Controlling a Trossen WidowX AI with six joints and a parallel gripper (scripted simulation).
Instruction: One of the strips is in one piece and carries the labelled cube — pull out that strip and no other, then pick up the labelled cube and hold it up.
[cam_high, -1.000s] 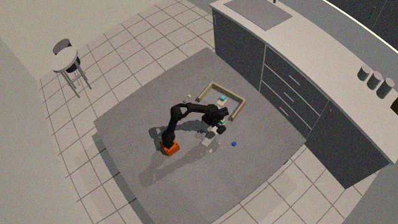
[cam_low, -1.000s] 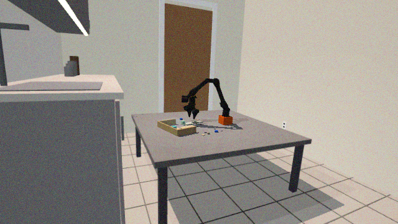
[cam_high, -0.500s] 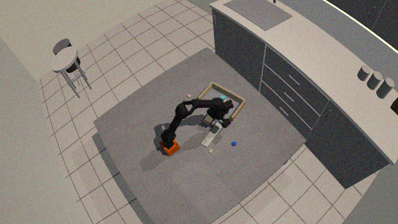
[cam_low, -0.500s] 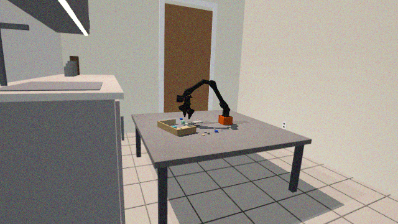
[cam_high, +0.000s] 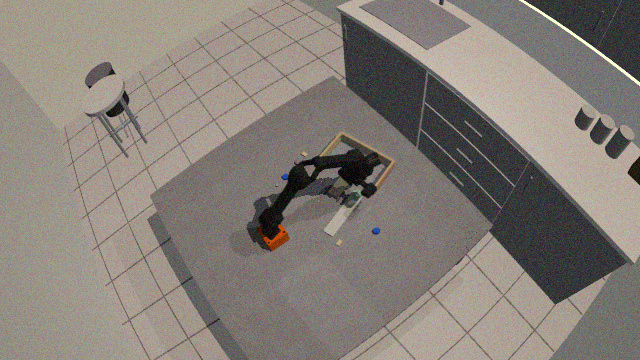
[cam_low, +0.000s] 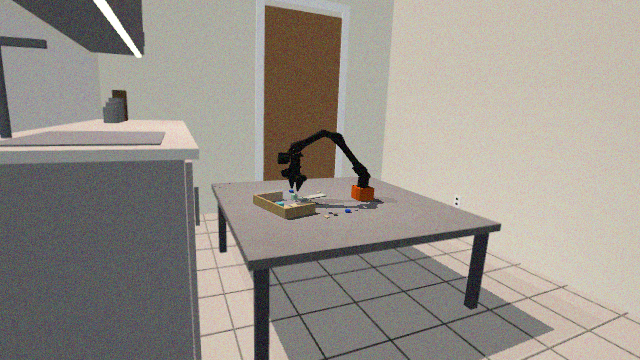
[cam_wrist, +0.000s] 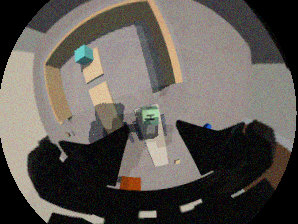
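My gripper tip is now 40 mm above the labelled cube. Also, from my gripper tip: white strip: 110 mm behind, 60 mm below.
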